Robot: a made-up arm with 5 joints.
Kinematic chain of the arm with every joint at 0, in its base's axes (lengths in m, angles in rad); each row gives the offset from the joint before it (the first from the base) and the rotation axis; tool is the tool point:
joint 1: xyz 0 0 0.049 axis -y
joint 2: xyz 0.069 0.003 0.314 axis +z
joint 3: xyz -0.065 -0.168 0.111 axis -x
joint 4: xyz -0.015 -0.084 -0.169 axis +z
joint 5: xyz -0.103 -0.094 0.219 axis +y
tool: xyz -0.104 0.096 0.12
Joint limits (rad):
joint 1: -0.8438..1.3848
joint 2: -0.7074..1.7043
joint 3: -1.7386..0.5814
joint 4: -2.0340..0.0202
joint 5: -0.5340..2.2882
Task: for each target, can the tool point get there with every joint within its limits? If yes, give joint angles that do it. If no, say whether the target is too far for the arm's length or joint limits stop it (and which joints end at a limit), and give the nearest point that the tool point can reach.
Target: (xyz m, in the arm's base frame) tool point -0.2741 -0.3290 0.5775
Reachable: yes | joints 0.5851 0.4684 -0.6027 -0.7676 0.6950
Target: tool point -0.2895 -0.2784 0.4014
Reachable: yes | joints 1.1779 0.6081 -0.8257 -0.7259 2.0167
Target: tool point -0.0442 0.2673 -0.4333
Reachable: no: joint limits stop it (at a limit: joint 1, joint 2, joint 3, joint 4, joint 5) | nearest point -0.3812 0.0279 -0.2339 | short by 0.459 m
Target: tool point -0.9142 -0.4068 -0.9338
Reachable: no: too far | nearest point -0.5469 -0.1422 -0.2120 | short by 0.852 m
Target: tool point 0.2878 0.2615 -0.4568
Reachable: no: joint limits stop it (at a limit: joint 1, joint 2, joint 3) | nearest point 0.4626 -0.0223 -0.0255 | short by 0.545 m
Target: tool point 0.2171 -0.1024 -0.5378
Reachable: no: joint limits stop it (at a limit: joint 1, joint 2, joint 3, joint 4) | nearest point 0.5286 -0.1305 -0.0830 | short by 0.552 m
